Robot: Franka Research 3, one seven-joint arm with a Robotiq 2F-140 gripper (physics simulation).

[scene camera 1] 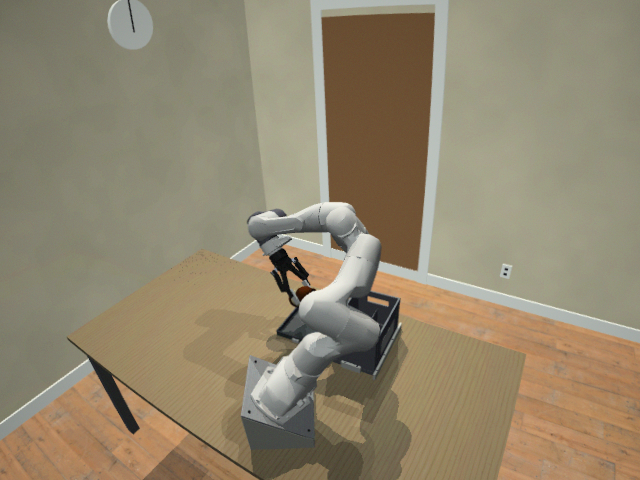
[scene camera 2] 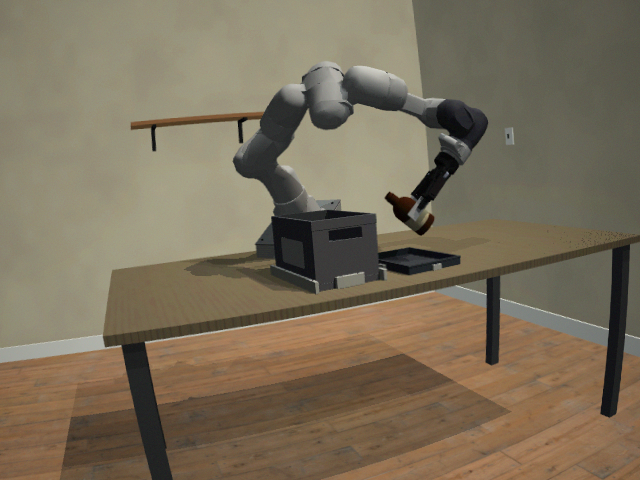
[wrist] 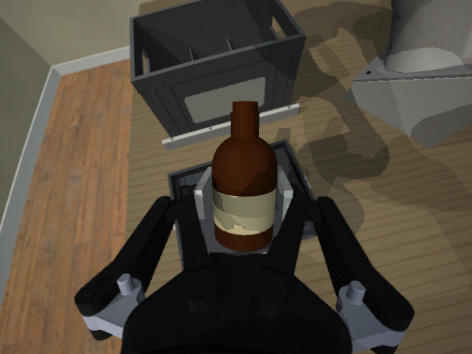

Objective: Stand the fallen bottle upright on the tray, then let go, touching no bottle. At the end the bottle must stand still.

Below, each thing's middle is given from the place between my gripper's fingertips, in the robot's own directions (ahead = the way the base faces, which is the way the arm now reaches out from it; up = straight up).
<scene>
The brown bottle [scene camera 2: 401, 206] lies 1 cm ahead of my hand, 1 cm to the left of it and 1 cm above it.
</scene>
